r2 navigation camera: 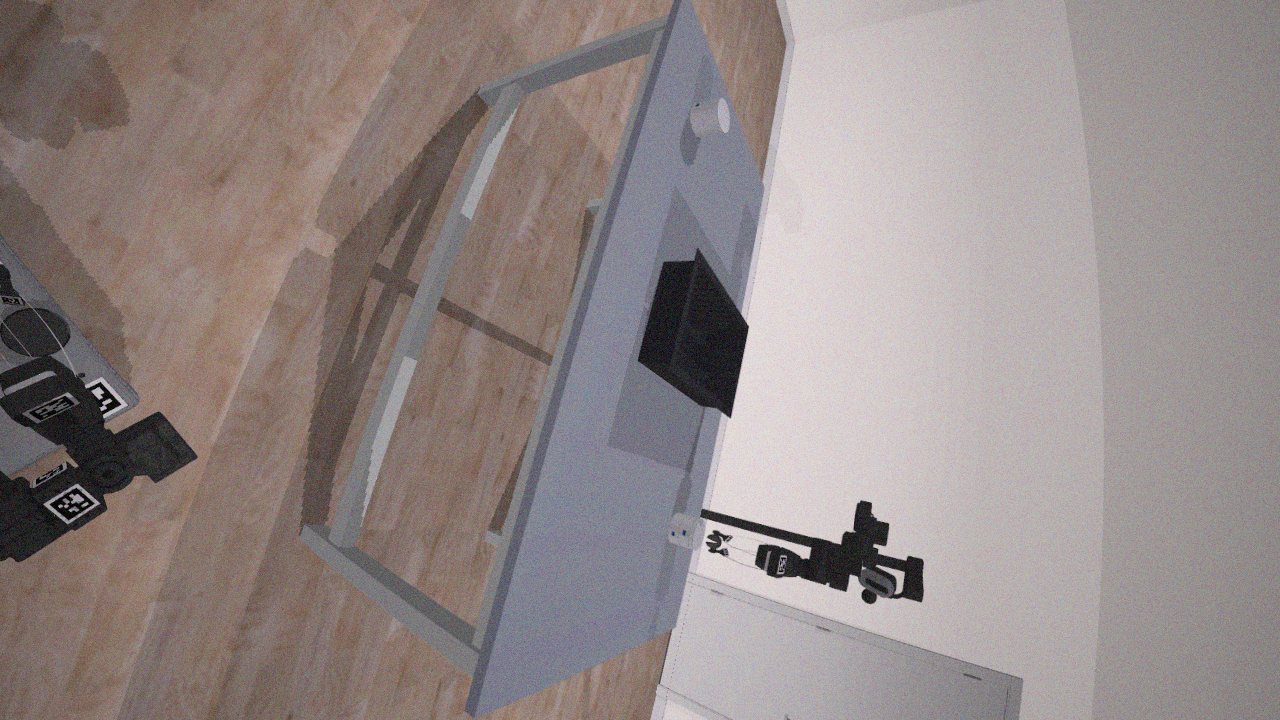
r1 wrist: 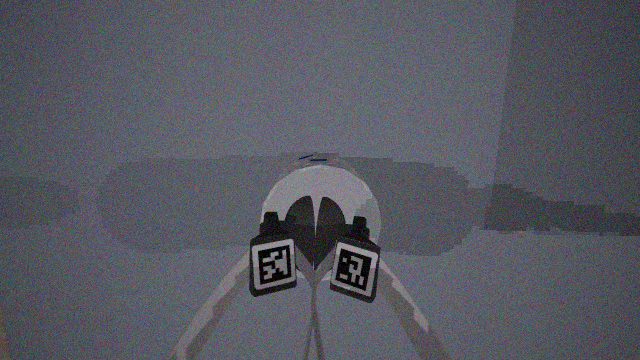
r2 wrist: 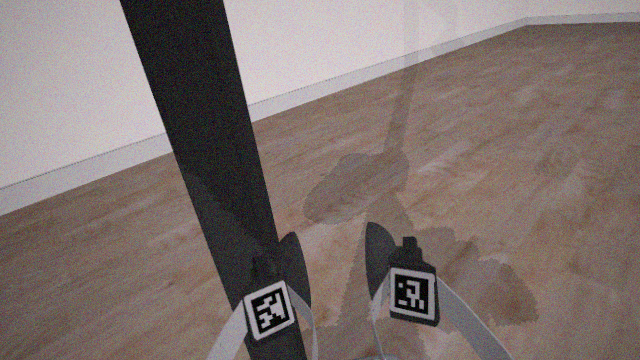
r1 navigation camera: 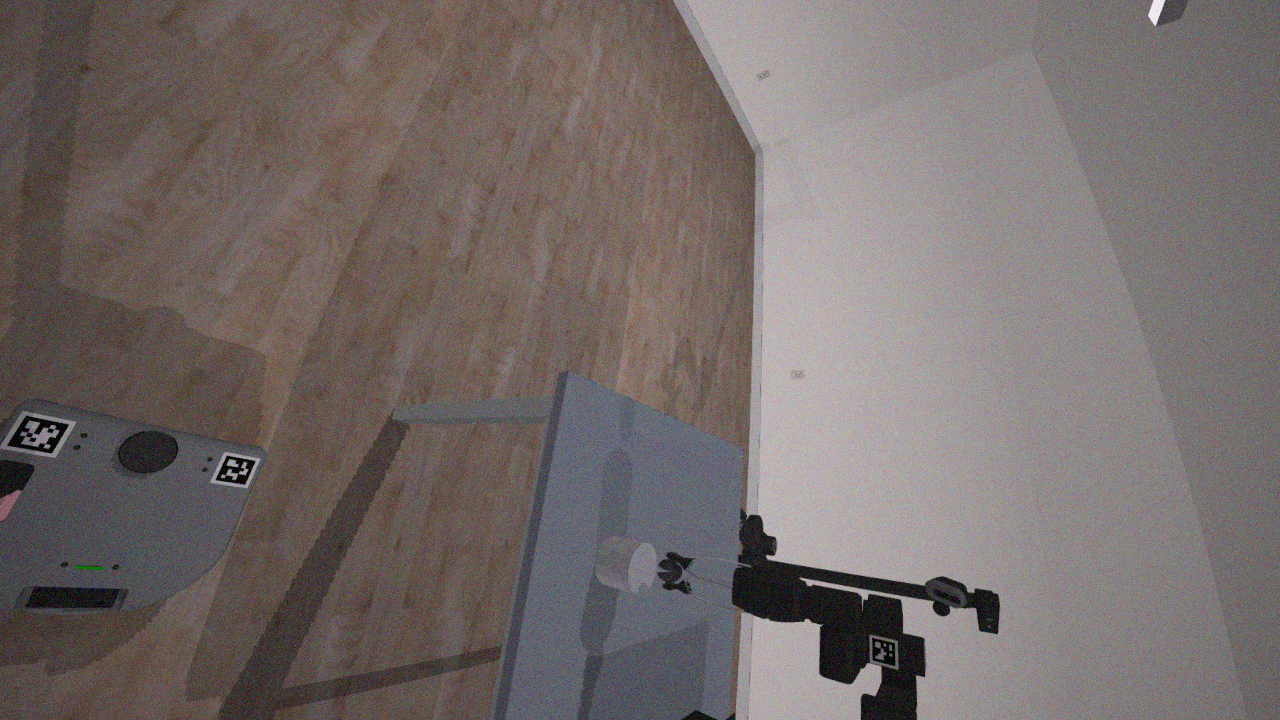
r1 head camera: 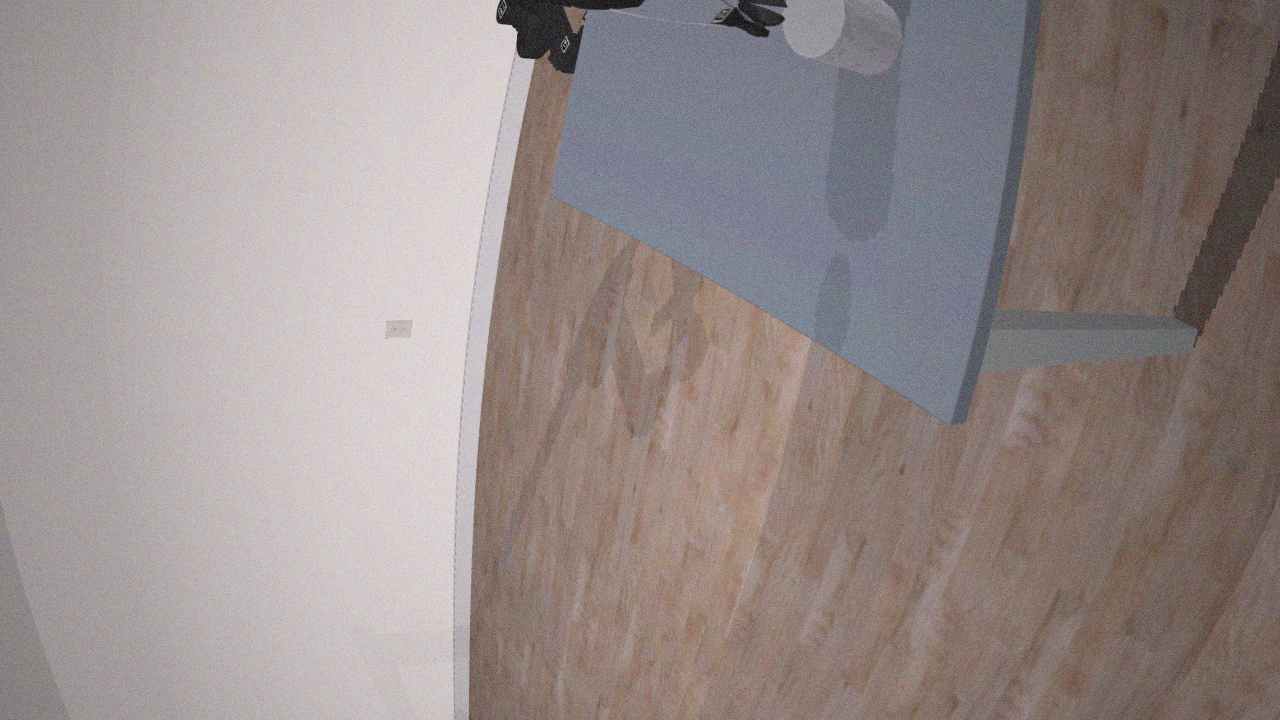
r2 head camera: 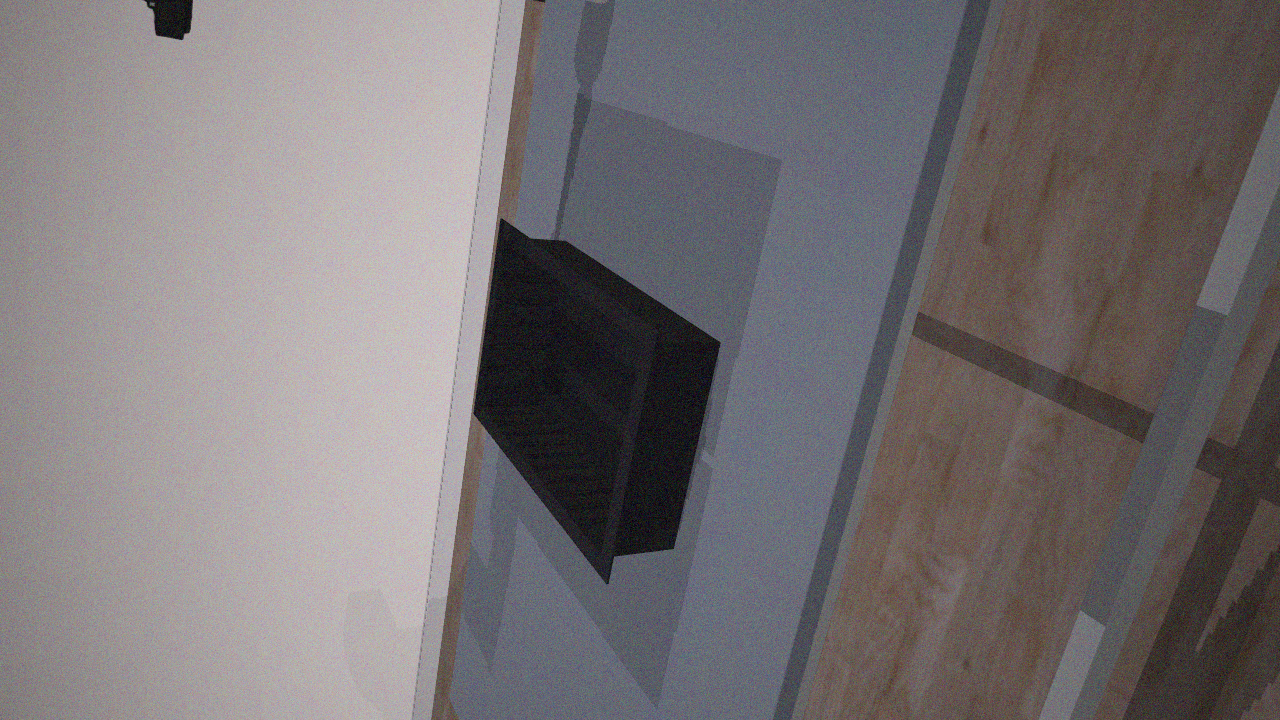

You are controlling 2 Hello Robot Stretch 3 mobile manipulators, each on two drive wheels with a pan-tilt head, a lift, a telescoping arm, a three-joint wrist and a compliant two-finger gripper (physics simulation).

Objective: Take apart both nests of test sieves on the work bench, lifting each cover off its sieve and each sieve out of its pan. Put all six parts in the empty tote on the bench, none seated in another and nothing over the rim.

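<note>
One pale sieve nest stands on the blue-grey bench; its round top shows in the r1 wrist view. The r1 gripper is shut, tips together, just above this top; contact cannot be told. A second pale nest stands near the opposite bench end. Joins between the stacked parts are too faint to tell. The black tote stands between the nests. The r2 gripper is open, over the floor, away from the bench.
The r2 mast rises across the bench in the r1 navigation view. The r1 mast stands beyond the bench in the r2 navigation view, near a pale cabinet. A black post rises beside r2's left finger. The wall runs behind.
</note>
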